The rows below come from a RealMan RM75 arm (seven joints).
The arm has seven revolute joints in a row. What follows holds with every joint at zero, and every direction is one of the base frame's. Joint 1 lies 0.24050 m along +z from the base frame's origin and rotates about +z. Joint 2 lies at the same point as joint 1 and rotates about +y. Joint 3 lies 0.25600 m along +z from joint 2 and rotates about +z. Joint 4 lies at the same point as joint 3 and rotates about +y. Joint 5 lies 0.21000 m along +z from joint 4 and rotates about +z. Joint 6 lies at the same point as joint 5 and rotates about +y. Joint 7 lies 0.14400 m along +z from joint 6 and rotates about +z. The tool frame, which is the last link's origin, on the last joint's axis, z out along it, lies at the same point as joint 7; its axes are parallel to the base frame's.
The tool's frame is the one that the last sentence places.
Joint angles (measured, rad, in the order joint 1, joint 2, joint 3, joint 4, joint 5, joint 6, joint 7), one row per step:
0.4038 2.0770 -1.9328 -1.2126 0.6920 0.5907 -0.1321
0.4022 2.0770 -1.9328 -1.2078 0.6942 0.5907 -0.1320
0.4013 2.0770 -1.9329 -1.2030 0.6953 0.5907 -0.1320
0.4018 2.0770 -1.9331 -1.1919 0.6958 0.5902 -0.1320
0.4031 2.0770 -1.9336 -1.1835 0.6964 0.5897 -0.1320
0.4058 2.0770 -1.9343 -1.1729 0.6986 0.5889 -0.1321
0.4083 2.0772 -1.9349 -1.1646 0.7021 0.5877 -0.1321
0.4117 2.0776 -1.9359 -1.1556 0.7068 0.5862 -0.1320
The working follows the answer.
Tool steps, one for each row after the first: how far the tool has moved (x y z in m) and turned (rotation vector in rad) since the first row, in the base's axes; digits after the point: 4 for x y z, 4 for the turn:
0.0020 -0.0006 -0.0005 -0.0018 -0.0005 -0.0066
0.0037 -0.0010 -0.0009 -0.0034 -0.0020 -0.0119
0.0071 -0.0014 -0.0019 -0.0063 -0.0070 -0.0204
0.0092 -0.0016 -0.0027 -0.0088 -0.0107 -0.0258
0.0114 -0.0017 -0.0037 -0.0120 -0.0141 -0.0321
0.0128 -0.0017 -0.0046 -0.0145 -0.0149 -0.0372
0.0140 -0.0017 -0.0057 -0.0175 -0.0148 -0.0424

Tool pose at each row, in the base's axes (x y z in m, rotation vector in rad; rounded; the steps above come from the unrounded poses):
0.1803 0.3492 -0.0985 -2.3067 1.0677 0.1630
0.1823 0.3487 -0.0989 -2.3045 1.0756 0.1590
0.1841 0.3483 -0.0994 -2.3027 1.0813 0.1544
0.1874 0.3479 -0.1003 -2.2996 1.0894 0.1437
0.1895 0.3477 -0.1011 -2.2980 1.0944 0.1360
0.1918 0.3476 -0.1021 -2.2967 1.1008 0.1279
0.1932 0.3475 -0.1030 -2.2958 1.1070 0.1237
0.1943 0.3475 -0.1041 -2.2954 1.1139 0.1203

